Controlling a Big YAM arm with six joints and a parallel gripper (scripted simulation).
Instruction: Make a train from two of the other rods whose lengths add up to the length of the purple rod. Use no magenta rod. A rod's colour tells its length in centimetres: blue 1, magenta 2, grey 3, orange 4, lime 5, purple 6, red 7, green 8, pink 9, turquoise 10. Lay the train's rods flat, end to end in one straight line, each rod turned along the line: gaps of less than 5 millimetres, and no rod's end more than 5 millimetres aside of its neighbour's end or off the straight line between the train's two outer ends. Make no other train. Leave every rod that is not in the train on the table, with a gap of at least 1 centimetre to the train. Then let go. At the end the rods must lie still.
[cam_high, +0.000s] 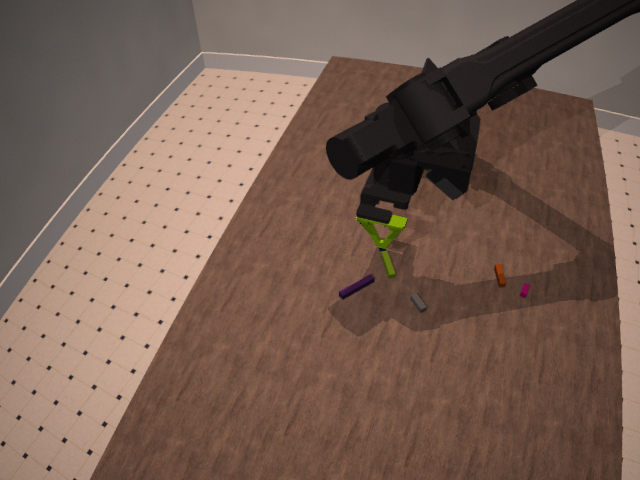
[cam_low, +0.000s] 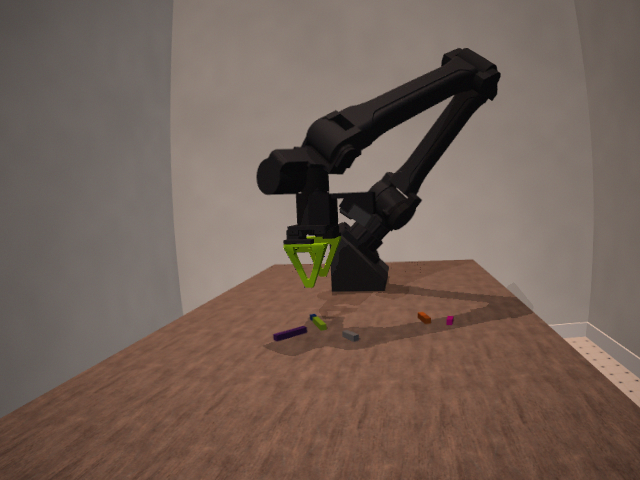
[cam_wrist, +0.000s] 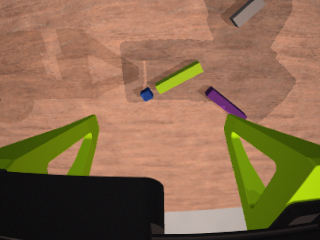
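Now: hand 20 mm short of the lime rod and 80 mm above it. The rest, counted from my hand: grey rod: 90 mm ahead, 60 mm to the left, 80 mm below; blue rod: 20 mm behind, 10 mm to the right, 80 mm below; purple rod: 70 mm ahead, 40 mm to the right, 80 mm below.
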